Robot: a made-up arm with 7 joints.
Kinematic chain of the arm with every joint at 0, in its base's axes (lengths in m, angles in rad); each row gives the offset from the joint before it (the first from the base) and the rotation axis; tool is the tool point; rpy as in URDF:
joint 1: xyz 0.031 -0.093 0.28 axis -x
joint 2: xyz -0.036 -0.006 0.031 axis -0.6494 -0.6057 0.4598
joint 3: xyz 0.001 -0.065 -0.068 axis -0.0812 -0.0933 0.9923
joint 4: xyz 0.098 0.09 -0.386 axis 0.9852 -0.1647 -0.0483
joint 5: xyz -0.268 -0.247 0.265 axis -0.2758 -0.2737 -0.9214
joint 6: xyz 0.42 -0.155 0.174 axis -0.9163 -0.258 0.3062
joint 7: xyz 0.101 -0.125 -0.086 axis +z
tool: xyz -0.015 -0.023 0.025 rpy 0 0 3.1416
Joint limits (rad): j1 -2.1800..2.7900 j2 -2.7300..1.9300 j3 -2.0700..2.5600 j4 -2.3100..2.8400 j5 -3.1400..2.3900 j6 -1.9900..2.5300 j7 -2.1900..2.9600
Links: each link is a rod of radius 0.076 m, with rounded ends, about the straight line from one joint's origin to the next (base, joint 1, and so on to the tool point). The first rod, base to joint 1, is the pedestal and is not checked.
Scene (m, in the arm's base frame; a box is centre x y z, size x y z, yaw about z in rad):
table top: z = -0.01
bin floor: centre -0.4 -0.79 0 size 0.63 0.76 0.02 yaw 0.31
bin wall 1: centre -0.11 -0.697 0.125 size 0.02 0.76 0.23 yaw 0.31
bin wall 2: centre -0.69 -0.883 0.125 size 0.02 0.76 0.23 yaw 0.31
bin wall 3: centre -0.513 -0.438 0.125 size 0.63 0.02 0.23 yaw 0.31
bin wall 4: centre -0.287 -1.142 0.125 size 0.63 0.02 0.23 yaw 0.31
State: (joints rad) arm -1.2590 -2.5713 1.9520 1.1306 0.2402 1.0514 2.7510
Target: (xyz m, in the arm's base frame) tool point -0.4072 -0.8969 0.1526
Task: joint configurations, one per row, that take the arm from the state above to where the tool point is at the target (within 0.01 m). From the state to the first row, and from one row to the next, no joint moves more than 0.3 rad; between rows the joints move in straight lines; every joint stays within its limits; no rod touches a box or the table.
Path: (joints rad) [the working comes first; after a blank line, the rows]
Joints at the target: -1.2836 -2.7300 -0.3430 0.3763 1.8792 0.8767 2.8152
Straight joint move there: clear.

1: -1.2621 -2.5911 1.6651 1.0363 0.4451 1.0296 2.7590
2: -1.2652 -2.6110 1.3782 0.9420 0.6499 1.0077 2.7670
3: -1.2682 -2.6308 1.0914 0.8478 0.8548 0.9859 2.7751
4: -1.2713 -2.6506 0.8045 0.7535 1.0597 0.9641 2.7831
5: -1.2744 -2.6705 0.5176 0.6592 1.2646 0.9422 2.7911
6: -1.2775 -2.6903 0.2307 0.5649 1.4694 0.9204 2.7991
7: -1.2806 -2.7102 -0.0561 0.4706 1.6743 0.8985 2.8072
8: -1.2836 -2.7300 -0.3430 0.3763 1.8792 0.8767 2.8152

